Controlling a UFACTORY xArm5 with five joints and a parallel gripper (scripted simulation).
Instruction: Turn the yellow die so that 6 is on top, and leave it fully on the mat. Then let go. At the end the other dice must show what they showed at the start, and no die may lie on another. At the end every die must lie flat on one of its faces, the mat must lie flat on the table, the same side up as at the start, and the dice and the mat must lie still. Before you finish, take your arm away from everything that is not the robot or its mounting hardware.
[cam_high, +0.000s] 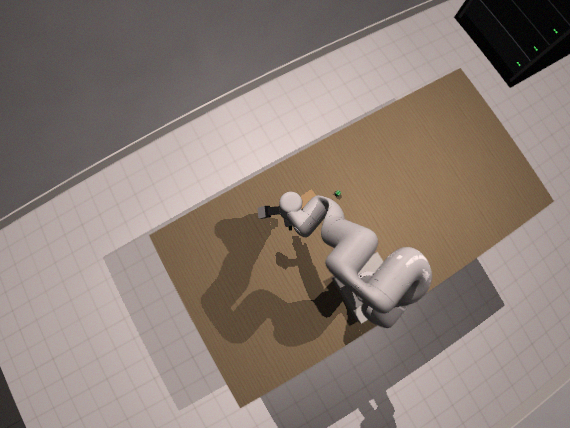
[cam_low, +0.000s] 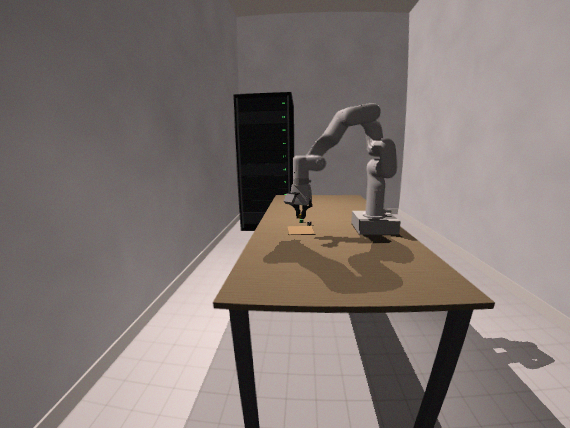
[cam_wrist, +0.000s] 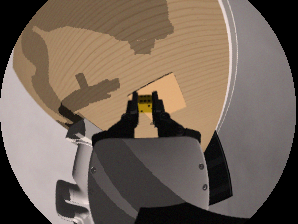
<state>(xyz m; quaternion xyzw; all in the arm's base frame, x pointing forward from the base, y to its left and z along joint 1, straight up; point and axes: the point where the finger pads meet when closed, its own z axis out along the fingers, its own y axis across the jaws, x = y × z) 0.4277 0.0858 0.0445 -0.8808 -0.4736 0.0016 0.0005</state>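
Now: the tan mat 12 cm below my hand, 10 cm to the right of it and 1 cm behind it. The rest, counted from my hand: green die (26 cm to the right, 11 cm below, 4 cm behind); black die (20 cm to the right, 11 cm below, 8 cm behind); yellow die (1 cm below).
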